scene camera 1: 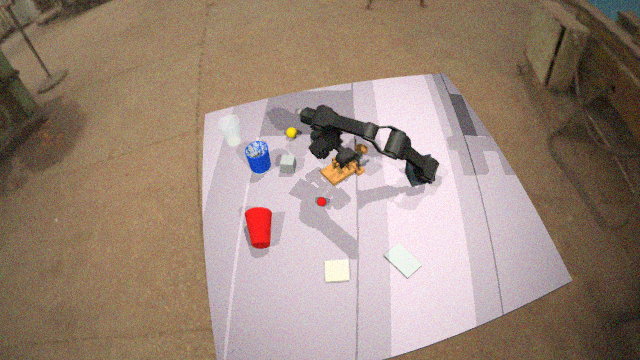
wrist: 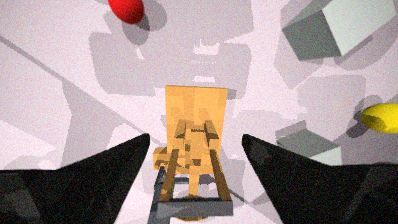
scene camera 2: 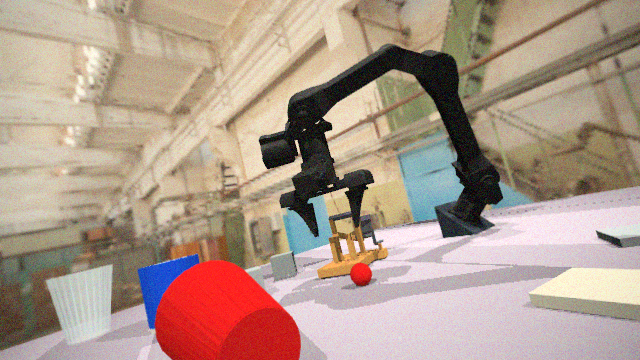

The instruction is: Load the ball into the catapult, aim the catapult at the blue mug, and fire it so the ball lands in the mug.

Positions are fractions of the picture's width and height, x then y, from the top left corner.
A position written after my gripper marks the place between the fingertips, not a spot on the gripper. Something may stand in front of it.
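Note:
There's a blue mug (scene camera 2: 0.24,0.78), which is out of frame in the wrist view, and a white cup (scene camera 2: 0.13,0.83). You'd also see a red cup (scene camera 2: 0.34,0.84), (scene camera 1: 0.40,0.61), though in the wrist view the red cup is out of frame as well. A wooden catapult (scene camera 2: 0.54,0.73) is here too, and scene camera 1 shows the catapult (scene camera 1: 0.52,0.48). As for my gripper (scene camera 2: 0.53,0.65), (scene camera 1: 0.52,0.45), (wrist: 0.50,0.62), it's open and it's holding nothing.

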